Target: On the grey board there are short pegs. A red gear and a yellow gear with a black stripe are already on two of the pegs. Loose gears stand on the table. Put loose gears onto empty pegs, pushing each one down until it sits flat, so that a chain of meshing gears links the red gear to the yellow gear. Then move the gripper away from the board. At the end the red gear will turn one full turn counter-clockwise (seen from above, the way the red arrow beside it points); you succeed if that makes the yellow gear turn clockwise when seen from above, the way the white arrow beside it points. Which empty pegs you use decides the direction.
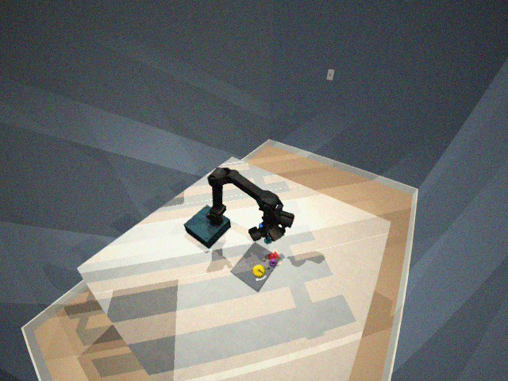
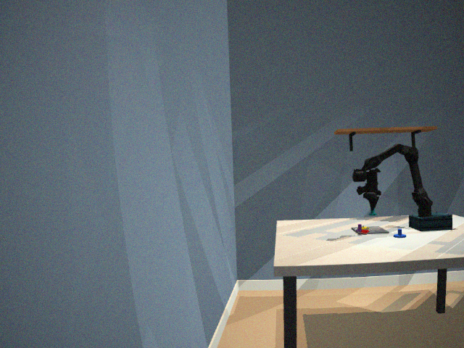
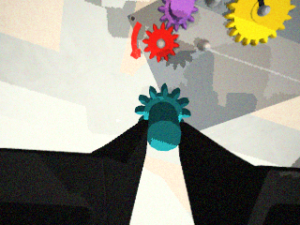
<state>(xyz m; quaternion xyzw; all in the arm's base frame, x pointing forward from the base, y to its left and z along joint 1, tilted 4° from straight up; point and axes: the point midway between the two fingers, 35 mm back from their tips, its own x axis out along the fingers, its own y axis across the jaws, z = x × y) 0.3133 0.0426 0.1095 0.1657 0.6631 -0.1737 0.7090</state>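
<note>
Right now the purple gear is 60 mm ahead of my gripper tip, 50 mm to the right of it and 110 mm below it. From my gripper tip the other things lie so: teal gear: 10 mm below; red gear: 40 mm ahead, 20 mm to the right, 110 mm below; red arrow: 50 mm ahead, 10 mm to the left, 120 mm below.
</note>
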